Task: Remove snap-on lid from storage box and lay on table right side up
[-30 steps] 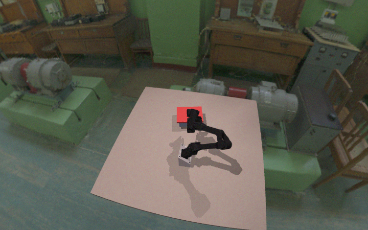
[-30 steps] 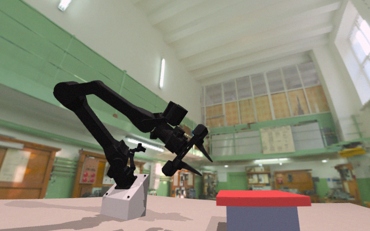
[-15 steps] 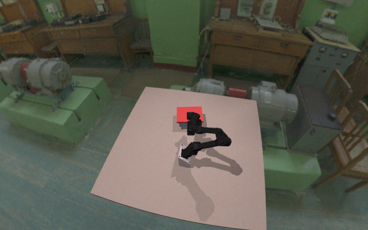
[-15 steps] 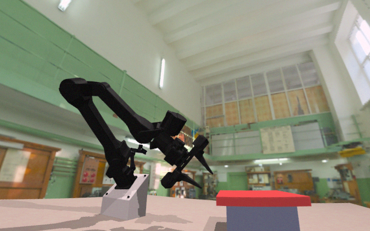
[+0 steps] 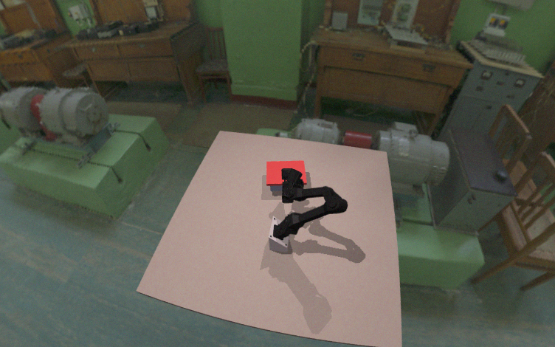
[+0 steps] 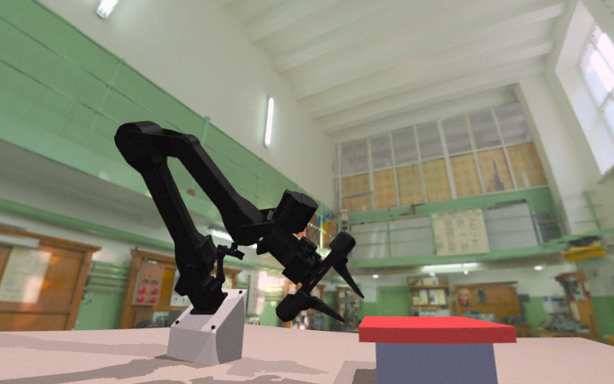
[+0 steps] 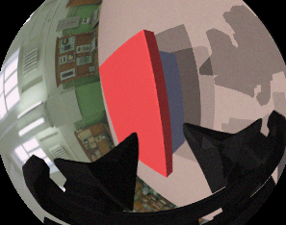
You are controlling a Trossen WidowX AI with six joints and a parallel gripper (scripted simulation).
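Right now the lid is 11 cm ahead of my gripper tip, 2 cm below it and 1 cm to the left of it. From my gripper tip the other things lie so: grey-blue storage box: 11 cm ahead, 6 cm below, 1 cm to the left.
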